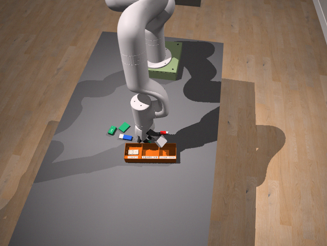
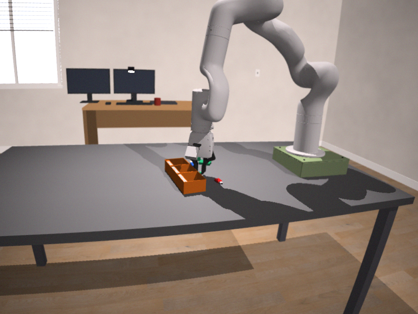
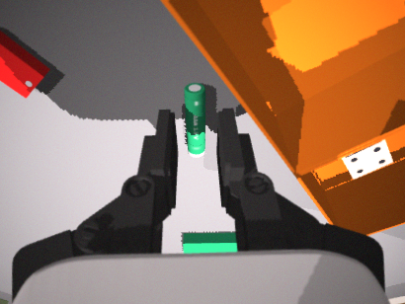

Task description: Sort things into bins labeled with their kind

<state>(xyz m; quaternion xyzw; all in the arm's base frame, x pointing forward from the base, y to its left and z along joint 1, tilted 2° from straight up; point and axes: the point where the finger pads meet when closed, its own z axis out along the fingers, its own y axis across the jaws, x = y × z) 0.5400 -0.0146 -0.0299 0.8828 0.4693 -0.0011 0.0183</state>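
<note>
My hand is 30 mm above the green cylindrical battery. The rest, counted from my hand: orange three-part bin: 80 mm ahead, 20 mm to the left, 10 mm below; then white domino: 70 mm ahead, 70 mm to the right, 20 mm below; then red USB stick: 50 mm behind, 90 mm to the left, 30 mm below.
</note>
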